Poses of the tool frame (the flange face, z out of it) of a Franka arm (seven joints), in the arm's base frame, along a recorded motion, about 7 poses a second.
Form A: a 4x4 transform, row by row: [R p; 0 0 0 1], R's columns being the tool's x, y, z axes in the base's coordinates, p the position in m. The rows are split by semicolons.
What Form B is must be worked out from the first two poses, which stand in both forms.
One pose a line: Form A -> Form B
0.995 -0.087 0.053 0.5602; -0.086 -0.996 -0.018 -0.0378; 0.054 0.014 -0.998 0.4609; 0 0 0 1 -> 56.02 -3.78 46.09 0.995 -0.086 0.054 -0.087 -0.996 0.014
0.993 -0.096 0.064 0.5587; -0.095 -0.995 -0.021 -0.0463; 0.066 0.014 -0.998 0.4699; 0 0 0 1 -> 55.87 -4.63 46.99 0.993 -0.095 0.066 -0.096 -0.995 0.014
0.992 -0.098 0.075 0.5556; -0.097 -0.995 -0.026 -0.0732; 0.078 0.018 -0.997 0.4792; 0 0 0 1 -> 55.56 -7.32 47.92 0.992 -0.097 0.078 -0.098 -0.995 0.018
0.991 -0.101 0.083 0.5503; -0.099 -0.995 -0.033 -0.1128; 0.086 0.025 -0.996 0.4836; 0 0 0 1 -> 55.03 -11.28 48.36 0.991 -0.099 0.086 -0.101 -0.995 0.025
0.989 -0.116 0.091 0.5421; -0.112 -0.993 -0.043 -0.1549; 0.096 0.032 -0.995 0.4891; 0 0 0 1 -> 54.21 -15.49 48.91 0.989 -0.112 0.096 -0.116 -0.993 0.032
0.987 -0.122 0.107 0.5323; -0.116 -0.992 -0.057 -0.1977; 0.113 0.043 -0.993 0.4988; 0 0 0 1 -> 53.23 -19.77 49.88 0.987 -0.116 0.113 -0.122 -0.992 0.043
